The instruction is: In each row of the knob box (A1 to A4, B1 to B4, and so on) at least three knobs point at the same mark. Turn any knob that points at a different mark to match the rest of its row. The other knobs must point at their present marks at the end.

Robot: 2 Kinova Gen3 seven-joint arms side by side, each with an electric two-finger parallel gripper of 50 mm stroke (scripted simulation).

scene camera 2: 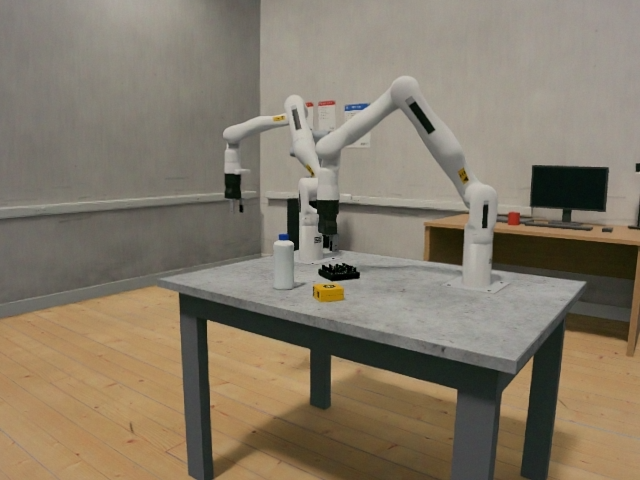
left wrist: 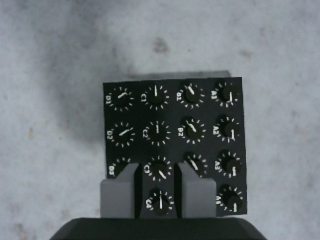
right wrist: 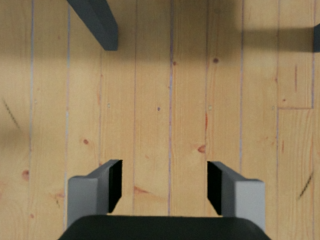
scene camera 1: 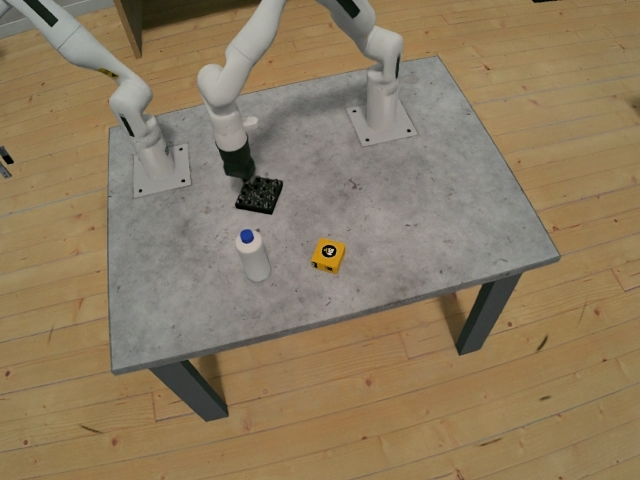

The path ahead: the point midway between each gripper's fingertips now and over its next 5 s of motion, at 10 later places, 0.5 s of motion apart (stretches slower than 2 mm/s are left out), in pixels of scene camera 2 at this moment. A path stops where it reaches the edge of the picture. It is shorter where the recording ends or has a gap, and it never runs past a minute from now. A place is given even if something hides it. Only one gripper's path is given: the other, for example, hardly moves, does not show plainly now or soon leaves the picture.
My left gripper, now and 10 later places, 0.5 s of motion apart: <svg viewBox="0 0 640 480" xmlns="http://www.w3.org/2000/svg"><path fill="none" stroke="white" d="M333 251L333 254L333 258L333 262L333 264L333 267L333 264L333 257L334 257L337 258L340 257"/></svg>
